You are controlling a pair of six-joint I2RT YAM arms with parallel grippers.
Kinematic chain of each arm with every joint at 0, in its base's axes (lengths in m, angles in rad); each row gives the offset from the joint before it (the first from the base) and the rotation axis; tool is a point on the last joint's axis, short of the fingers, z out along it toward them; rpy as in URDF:
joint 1: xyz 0 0 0.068 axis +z
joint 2: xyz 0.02 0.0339 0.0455 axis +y
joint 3: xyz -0.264 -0.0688 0 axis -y
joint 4: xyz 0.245 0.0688 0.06 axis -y
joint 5: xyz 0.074 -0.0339 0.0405 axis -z
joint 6: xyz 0.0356 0 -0.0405 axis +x
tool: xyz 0 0 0 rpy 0 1.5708 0
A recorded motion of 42 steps. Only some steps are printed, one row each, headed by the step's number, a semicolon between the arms.
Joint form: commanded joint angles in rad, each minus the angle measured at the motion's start. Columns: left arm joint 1, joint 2, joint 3, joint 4, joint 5, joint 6; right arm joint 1, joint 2, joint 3, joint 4, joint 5, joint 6.
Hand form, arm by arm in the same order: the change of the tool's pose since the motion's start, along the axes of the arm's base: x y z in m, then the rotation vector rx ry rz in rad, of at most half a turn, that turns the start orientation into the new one. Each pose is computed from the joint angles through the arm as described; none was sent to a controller.
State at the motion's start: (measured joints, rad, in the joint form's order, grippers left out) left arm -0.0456 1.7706 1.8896 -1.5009 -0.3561 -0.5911; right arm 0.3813 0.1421 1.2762 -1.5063 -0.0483 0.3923
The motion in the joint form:
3: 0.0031 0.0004 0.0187 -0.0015 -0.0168 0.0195; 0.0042 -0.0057 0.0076 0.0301 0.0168 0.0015
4: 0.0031 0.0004 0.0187 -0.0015 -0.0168 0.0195; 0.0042 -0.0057 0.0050 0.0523 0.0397 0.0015
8: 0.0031 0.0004 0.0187 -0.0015 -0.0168 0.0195; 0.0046 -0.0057 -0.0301 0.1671 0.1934 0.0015
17: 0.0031 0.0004 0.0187 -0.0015 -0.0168 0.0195; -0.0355 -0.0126 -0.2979 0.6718 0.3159 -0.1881
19: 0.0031 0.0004 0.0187 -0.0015 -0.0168 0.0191; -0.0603 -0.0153 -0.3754 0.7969 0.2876 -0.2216
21: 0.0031 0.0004 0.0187 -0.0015 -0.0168 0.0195; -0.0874 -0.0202 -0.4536 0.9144 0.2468 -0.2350
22: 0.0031 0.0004 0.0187 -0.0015 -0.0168 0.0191; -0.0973 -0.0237 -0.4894 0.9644 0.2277 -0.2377
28: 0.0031 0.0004 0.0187 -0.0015 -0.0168 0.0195; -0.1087 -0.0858 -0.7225 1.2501 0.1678 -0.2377
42: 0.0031 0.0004 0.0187 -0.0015 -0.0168 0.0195; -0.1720 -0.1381 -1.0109 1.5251 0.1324 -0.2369
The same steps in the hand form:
3: 0.0002 0.0016 0.0048 0.0196 -0.0107 -0.0115; -0.0014 -0.0016 0.0036 0.0122 -0.0418 -0.0121
4: 0.0002 0.0016 0.0048 0.0196 -0.0107 -0.0115; 0.0002 -0.0019 0.0055 0.0126 -0.0628 -0.0337
8: 0.0002 0.0016 0.0048 0.0196 -0.0107 -0.0115; 0.0121 -0.0029 0.0122 0.0014 -0.1529 -0.1807
17: 0.0002 0.0016 0.0048 0.0196 -0.0107 -0.0115; 0.0718 0.0174 0.0142 -0.0979 -0.4243 -0.3130
19: 0.0002 0.0016 0.0048 0.0195 -0.0109 -0.0111; 0.0866 0.0238 0.0096 -0.1072 -0.4774 -0.3100
21: 0.0002 0.0016 0.0048 0.0196 -0.0107 -0.0115; 0.1004 0.0295 0.0028 -0.1007 -0.5224 -0.2999
22: 0.0002 0.0016 0.0048 0.0195 -0.0109 -0.0111; 0.1062 0.0317 -0.0011 -0.0956 -0.5404 -0.2925
28: 0.0002 0.0016 0.0048 0.0196 -0.0107 -0.0115; 0.1328 0.0411 -0.0343 -0.0459 -0.6509 -0.2582
42: 0.0002 0.0016 0.0048 0.0196 -0.0107 -0.0115; 0.1654 0.0461 -0.0924 -0.0492 -0.6901 -0.2880

